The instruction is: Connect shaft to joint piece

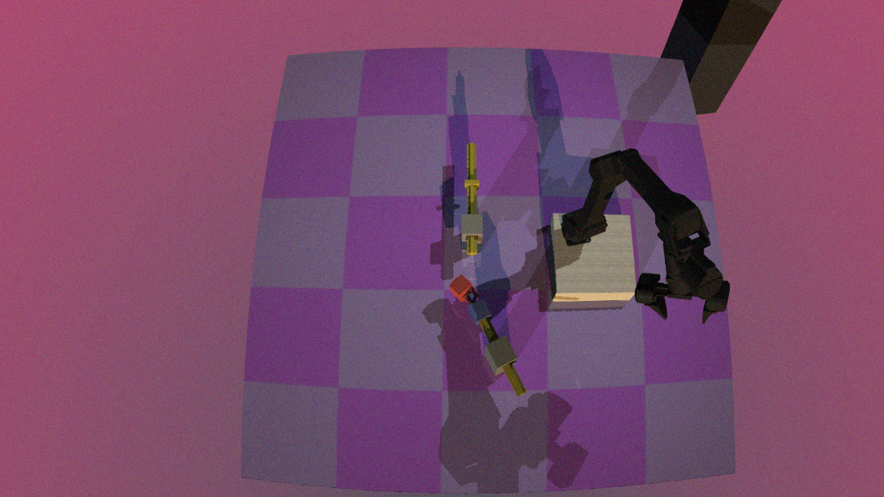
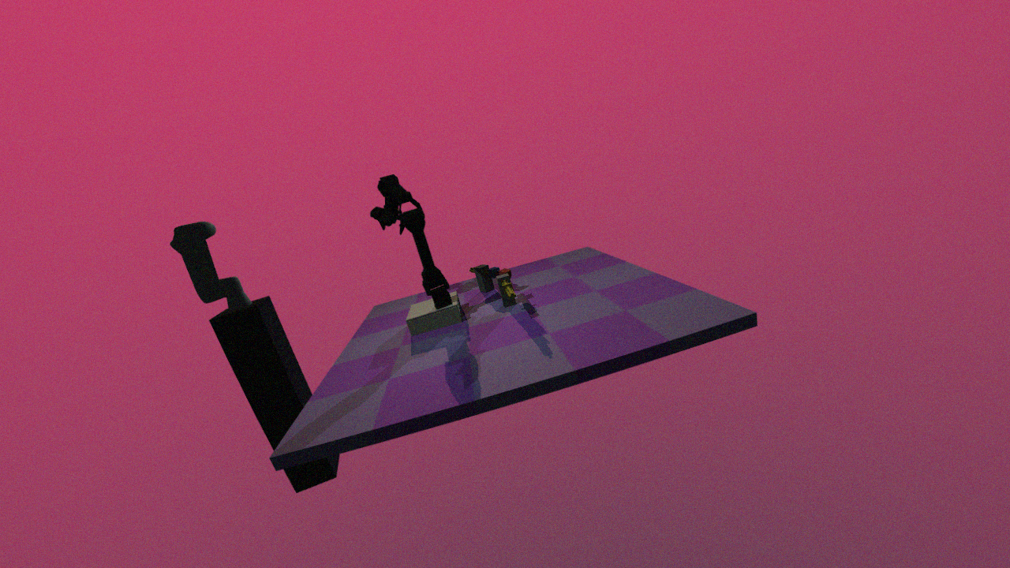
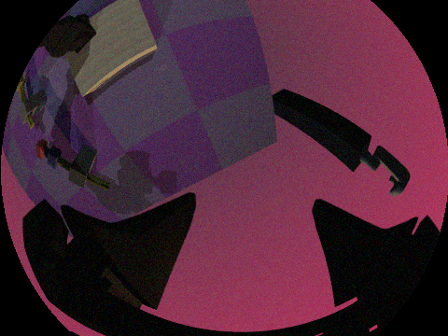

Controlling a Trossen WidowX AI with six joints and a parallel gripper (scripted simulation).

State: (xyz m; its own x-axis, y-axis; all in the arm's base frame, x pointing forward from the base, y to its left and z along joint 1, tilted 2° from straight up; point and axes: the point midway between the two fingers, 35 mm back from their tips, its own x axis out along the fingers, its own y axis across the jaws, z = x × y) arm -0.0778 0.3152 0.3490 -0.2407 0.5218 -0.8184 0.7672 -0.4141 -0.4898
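The red square joint piece lies 400 mm ahead of my gripper tip, 300 mm below it and 240 mm to the right of it.
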